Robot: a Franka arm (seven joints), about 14 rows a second.
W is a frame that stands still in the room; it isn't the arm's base.
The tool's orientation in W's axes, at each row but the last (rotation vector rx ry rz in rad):
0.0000 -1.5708 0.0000
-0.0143 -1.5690 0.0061
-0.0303 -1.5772 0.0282
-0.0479 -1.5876 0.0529
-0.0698 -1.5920 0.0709
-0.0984 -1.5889 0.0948
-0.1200 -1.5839 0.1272
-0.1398 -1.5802 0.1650
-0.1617 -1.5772 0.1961
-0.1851 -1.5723 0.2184
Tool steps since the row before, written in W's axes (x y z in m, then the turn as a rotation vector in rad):
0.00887 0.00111 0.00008 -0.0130 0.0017 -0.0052
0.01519 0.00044 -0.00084 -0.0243 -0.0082 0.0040
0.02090 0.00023 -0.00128 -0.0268 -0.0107 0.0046
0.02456 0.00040 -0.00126 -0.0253 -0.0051 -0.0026
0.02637 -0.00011 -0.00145 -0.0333 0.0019 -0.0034
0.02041 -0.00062 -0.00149 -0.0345 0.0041 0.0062
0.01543 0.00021 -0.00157 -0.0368 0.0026 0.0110
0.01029 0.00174 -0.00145 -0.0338 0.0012 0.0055
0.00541 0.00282 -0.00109 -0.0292 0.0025 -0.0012
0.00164 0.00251 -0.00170 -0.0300 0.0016 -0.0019
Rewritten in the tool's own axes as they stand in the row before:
0.00008 0.00111 -0.00887 -0.0052 0.0017 0.0130
-0.00081 0.00053 -0.01519 0.0038 -0.0084 0.0243
-0.00141 0.00031 -0.02089 0.0044 -0.0109 0.0268
-0.00166 0.00042 -0.02454 -0.0025 -0.0049 0.0254
-0.00204 0.00003 -0.02633 -0.0025 0.0022 0.0334
-0.00196 -0.00036 -0.02038 0.0073 0.0032 0.0344
-0.00178 0.00040 -0.01540 0.0119 0.0010 0.0366
-0.00126 0.00184 -0.01030 0.0062 0.0006 0.0337
-0.00051 0.00288 -0.00546 -0.0001 0.0033 0.0291
-0.00103 0.00283 -0.00168 -0.0010 0.0026 0.0300

